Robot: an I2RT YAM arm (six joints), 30 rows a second.
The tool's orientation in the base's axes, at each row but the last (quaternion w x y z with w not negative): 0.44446, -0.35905, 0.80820, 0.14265; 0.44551, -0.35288, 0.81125, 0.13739; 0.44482, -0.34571, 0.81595, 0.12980; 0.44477, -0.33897, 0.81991, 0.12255; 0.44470, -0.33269, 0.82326, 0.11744; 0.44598, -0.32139, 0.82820, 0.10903; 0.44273, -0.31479, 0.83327, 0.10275; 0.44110, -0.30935, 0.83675, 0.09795; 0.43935, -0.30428, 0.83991, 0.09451; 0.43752, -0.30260, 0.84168, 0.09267; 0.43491, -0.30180, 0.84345, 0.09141; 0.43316, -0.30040, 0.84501, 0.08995; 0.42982, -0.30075, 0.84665, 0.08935
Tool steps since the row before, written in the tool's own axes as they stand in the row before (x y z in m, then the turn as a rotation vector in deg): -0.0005, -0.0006, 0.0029, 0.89, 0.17, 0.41; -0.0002, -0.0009, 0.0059, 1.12, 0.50, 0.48; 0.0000, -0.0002, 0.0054, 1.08, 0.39, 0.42; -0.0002, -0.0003, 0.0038, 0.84, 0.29, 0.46; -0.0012, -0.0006, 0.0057, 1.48, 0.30, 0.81; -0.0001, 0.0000, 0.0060, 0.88, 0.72, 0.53; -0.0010, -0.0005, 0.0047, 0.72, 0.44, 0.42; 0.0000, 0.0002, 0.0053, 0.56, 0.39, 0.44; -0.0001, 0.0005, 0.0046, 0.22, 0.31, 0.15; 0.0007, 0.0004, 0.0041, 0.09, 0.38, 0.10; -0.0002, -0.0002, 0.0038, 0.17, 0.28, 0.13; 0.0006, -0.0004, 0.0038, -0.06, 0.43, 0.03; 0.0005, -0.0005, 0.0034, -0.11, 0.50, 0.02
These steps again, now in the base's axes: 0.0024, 0.0014, -0.0012, -0.18, -0.06, -0.98; 0.0044, 0.0026, -0.0031, -0.44, 0.11, -1.24; 0.0036, 0.0027, -0.0031, -0.39, 0.02, -1.16; 0.0027, 0.0018, -0.0020, -0.21, 0.07, -0.98; 0.0046, 0.0029, -0.0023, -0.23, -0.03, -1.70; 0.0041, 0.0028, -0.0034, -0.45, 0.42, -1.09; 0.0039, 0.0022, -0.0019, -0.28, 0.22, -0.87; 0.0035, 0.0025, -0.0032, -0.17, 0.26, -0.75; 0.0029, 0.0024, -0.0027, -0.18, 0.22, -0.30; 0.0022, 0.0017, -0.0031, -0.20, 0.31, -0.17; 0.0028, 0.0015, -0.0021, -0.15, 0.21, -0.24; 0.0025, 0.0010, -0.0027, -0.20, 0.38, -0.02; 0.0024, 0.0008, -0.0024, -0.23, 0.46, 0.02
